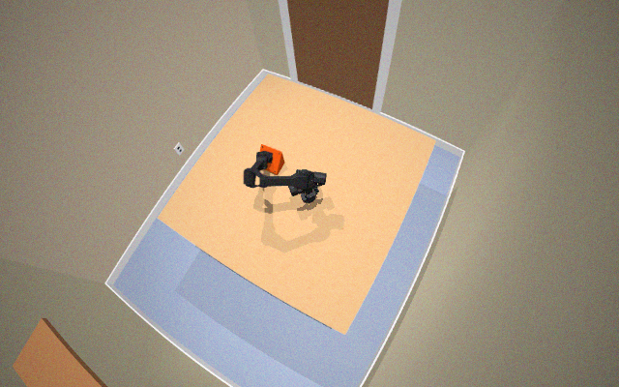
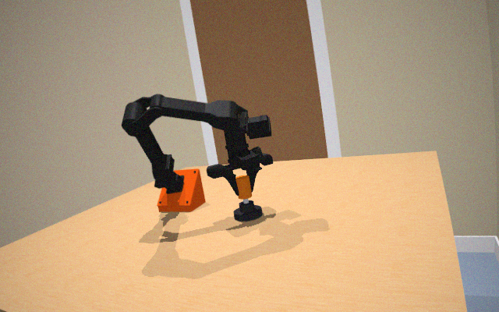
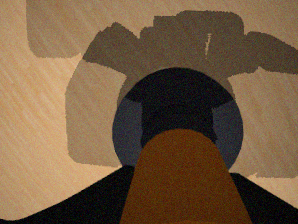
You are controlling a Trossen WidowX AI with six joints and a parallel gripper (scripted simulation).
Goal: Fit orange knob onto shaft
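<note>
The round pedestal is 4 cm below my gripper tip. The rest, counted from my gripper tip: orange knob 3 cm above.
</note>
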